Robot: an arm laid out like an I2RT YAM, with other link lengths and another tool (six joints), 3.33 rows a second.
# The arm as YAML. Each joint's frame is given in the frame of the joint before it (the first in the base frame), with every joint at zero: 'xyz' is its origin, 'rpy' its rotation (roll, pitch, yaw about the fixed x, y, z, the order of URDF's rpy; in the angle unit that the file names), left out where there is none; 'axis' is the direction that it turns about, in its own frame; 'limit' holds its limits. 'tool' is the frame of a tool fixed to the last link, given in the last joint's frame.
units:
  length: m
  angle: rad
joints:
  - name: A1
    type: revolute
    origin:
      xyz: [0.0, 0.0, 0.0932]
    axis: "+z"
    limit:
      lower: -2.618
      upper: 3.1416
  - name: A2
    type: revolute
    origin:
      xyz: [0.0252, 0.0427, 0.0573]
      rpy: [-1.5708, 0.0, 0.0]
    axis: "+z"
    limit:
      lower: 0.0
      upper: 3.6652
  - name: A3
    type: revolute
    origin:
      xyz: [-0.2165, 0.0, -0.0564]
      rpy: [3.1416, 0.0, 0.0]
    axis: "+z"
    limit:
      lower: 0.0
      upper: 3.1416
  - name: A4
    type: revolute
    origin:
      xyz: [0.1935, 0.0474, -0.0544]
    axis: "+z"
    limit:
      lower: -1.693
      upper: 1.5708
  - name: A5
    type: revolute
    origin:
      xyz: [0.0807, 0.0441, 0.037]
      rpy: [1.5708, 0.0, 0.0]
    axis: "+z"
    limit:
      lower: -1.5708
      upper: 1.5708
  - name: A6
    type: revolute
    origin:
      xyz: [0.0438, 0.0, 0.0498]
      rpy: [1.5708, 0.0, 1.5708]
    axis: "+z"
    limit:
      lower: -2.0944
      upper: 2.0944
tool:
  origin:
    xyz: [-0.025, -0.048, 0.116]
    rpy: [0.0, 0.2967, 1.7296]
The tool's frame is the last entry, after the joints.
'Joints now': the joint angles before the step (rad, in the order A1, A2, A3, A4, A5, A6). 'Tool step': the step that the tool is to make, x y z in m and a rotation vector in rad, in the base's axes. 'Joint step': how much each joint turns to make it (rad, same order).
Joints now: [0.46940, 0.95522, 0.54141, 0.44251, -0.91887, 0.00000]
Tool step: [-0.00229, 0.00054, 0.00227, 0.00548, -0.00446, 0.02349]
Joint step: [-0.00040, 0.01140, 0.00654, 0.01627, -0.02378, 0.00618]
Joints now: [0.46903, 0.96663, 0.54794, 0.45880, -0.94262, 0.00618]
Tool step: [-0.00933, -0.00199, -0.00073, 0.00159, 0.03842, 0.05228]
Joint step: [-0.00115, -0.02062, -0.01197, -0.01192, -0.05268, 0.03675]
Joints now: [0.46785, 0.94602, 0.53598, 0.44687, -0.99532, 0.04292]
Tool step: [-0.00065, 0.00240, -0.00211, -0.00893, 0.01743, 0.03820]
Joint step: [0.00001, 0.03286, 0.01524, -0.00044, -0.03818, 0.00180]
